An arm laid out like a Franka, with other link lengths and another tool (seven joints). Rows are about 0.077 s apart.
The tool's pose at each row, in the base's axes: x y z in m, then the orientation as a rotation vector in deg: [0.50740, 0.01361, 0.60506, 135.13, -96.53, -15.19]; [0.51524, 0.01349, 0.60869, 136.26, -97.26, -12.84]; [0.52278, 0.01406, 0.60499, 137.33, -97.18, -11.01]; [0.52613, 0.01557, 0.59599, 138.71, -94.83, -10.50]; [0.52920, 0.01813, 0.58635, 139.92, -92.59, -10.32]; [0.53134, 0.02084, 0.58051, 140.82, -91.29, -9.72]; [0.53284, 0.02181, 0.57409, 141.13, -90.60, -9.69]
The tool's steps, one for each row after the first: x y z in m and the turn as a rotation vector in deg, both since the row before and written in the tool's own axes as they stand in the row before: [0.00259, -0.00600, -0.00565, 1.90, 0.69, 0.05]; [0.00191, -0.00802, 0.00169, 1.31, 0.69, -0.38]; [-0.00038, -0.00568, 0.00788, 0.00, 0.63, -1.78]; [-0.00138, -0.00595, 0.00846, -0.14, 0.44, -1.68]; [-0.00173, -0.00433, 0.00493, 0.24, 0.46, -1.02]; [-0.00037, -0.00322, 0.00582, -0.08, 0.14, -0.50]
